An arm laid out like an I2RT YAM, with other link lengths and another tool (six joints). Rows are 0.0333 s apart.
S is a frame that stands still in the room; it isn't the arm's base.
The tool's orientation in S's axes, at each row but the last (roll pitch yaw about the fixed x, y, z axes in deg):
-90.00 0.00 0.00
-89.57 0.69 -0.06
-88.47 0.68 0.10
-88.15 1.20 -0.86
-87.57 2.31 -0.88
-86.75 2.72 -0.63
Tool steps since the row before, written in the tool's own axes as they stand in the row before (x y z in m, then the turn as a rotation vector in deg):
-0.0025 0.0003 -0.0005 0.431 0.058 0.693
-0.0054 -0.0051 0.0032 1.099 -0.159 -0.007
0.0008 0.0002 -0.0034 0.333 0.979 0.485
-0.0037 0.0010 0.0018 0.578 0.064 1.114
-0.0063 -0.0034 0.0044 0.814 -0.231 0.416
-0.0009 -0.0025 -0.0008 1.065 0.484 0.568
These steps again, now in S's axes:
-0.0025 -0.0005 -0.0003 0.431 0.693 -0.058
-0.0053 0.0032 0.0052 1.101 -0.009 0.146
0.0008 -0.0034 -0.0003 0.321 0.512 -0.970
-0.0037 0.0019 -0.0009 0.594 1.107 -0.040
-0.0061 0.0043 0.0038 0.829 0.393 0.215
-0.0008 -0.0009 0.0025 1.049 0.583 -0.501

